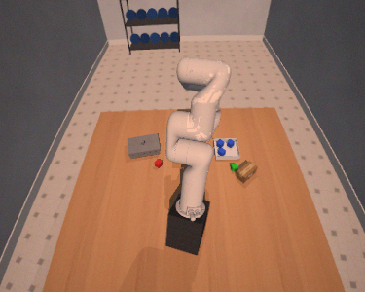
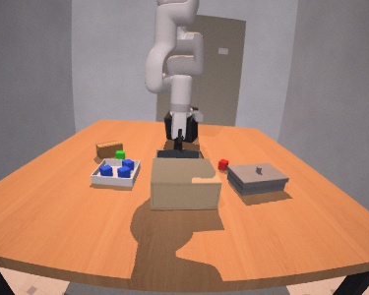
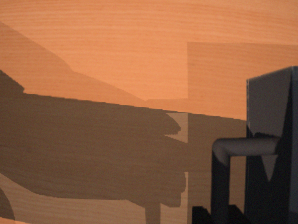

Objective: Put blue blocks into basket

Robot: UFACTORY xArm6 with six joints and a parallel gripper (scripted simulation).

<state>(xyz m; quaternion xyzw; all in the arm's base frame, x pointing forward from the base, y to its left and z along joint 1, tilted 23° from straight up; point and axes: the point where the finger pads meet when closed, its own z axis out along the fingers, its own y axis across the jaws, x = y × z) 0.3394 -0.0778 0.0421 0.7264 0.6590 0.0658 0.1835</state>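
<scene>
Right now the drawer is 90 mm ahead of my hand, 30 mm below it and 10 mm to the right of it. From my hand the other things lie so: white basket 230 mm to the right, 60 mm below, 60 mm ahead; light wooden cabinet 150 mm ahead, 30 mm below, 20 mm to the right; red block 180 mm to the left, 50 mm below, 50 mm ahead.
</scene>
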